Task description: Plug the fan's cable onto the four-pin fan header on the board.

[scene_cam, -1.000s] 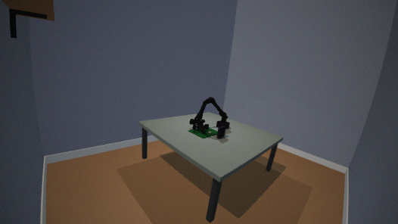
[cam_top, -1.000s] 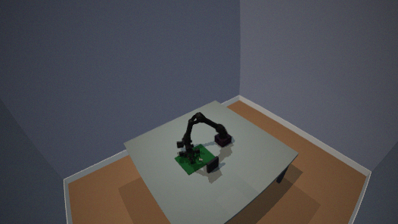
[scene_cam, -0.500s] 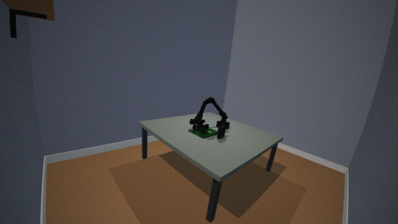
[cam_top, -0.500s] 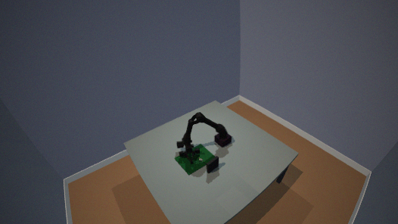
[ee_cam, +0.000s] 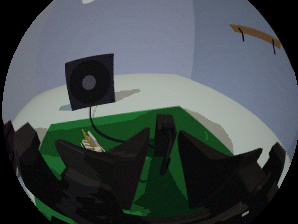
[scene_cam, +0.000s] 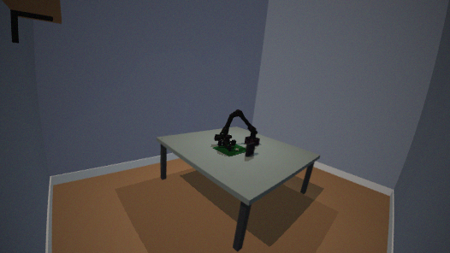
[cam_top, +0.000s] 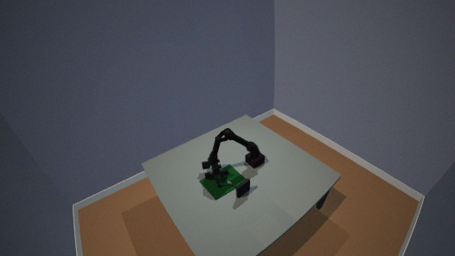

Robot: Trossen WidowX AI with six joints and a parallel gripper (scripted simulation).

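Now: gripper tip 10 mm to the right of the dark plug and 10 mm above it. Round my gripper tip: black square fan: 100 mm behind, 160 mm to the left, 20 mm above; then green board: 50 mm behind, 20 mm to the right, 50 mm below.
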